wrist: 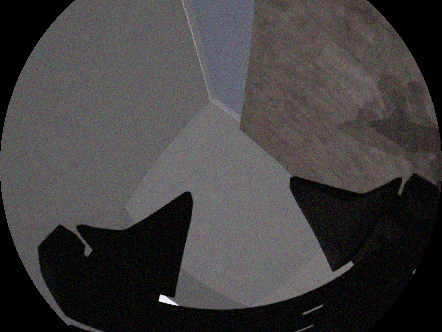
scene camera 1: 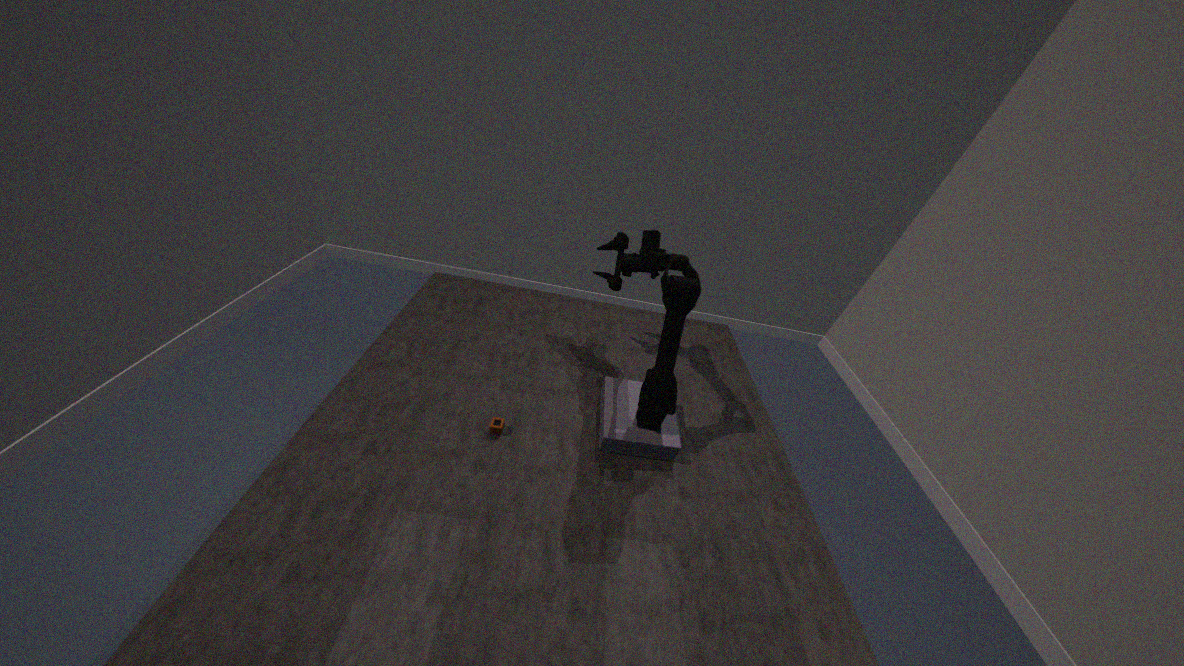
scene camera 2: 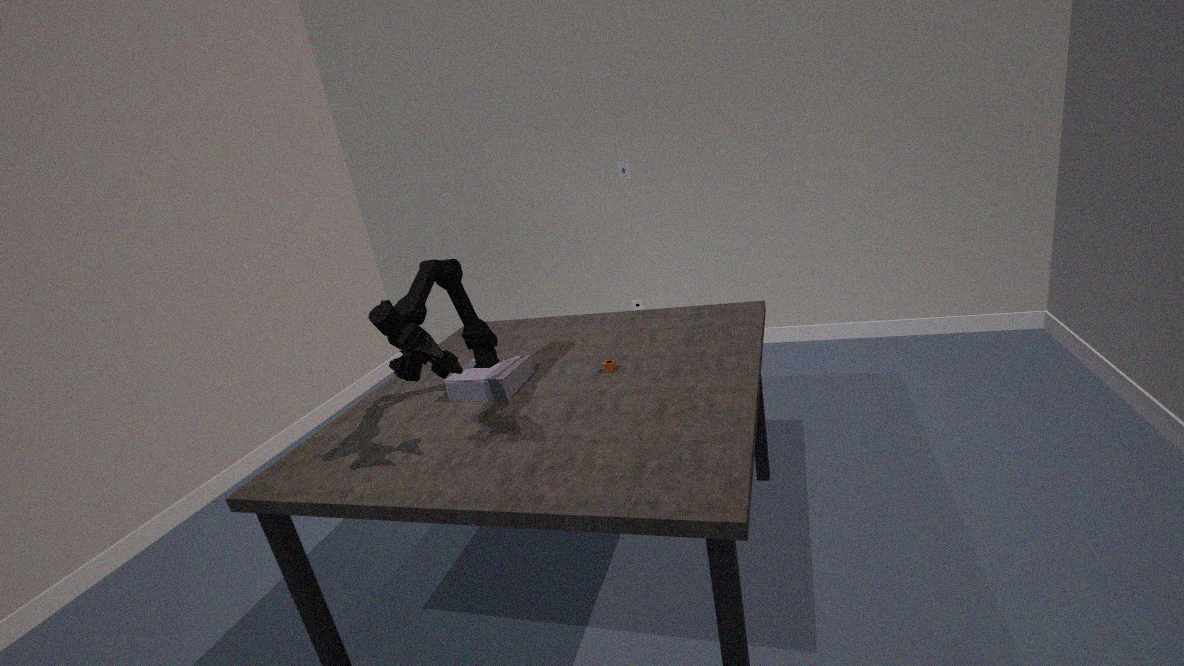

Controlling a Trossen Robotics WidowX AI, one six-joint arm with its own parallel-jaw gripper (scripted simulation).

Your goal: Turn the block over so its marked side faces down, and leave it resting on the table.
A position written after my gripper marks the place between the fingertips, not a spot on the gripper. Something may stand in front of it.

Note:
My gripper (scene camera 2: 452, 364) is open and holds nothing.
My gripper also shows in the wrist view (wrist: 242, 190) and in scene camera 1 (scene camera 1: 595, 260).

